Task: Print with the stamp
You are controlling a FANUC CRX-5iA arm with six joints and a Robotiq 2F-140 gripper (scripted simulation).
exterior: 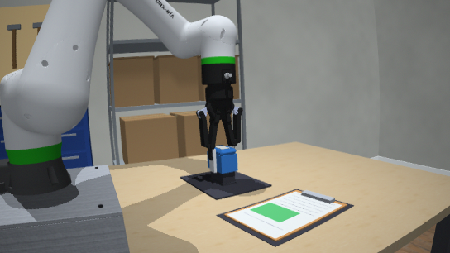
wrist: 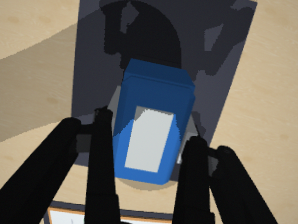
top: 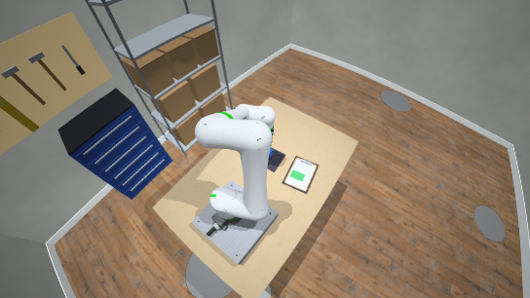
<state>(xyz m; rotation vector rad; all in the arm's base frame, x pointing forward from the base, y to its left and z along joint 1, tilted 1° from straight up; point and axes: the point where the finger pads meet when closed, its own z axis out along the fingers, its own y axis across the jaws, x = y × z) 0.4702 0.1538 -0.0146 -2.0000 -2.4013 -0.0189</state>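
Right now my hand is 20 mm above the blue stamp. The rest, counted from my hand: dark mat 70 mm below; then form 270 mm to the right, 70 mm ahead, 60 mm below.
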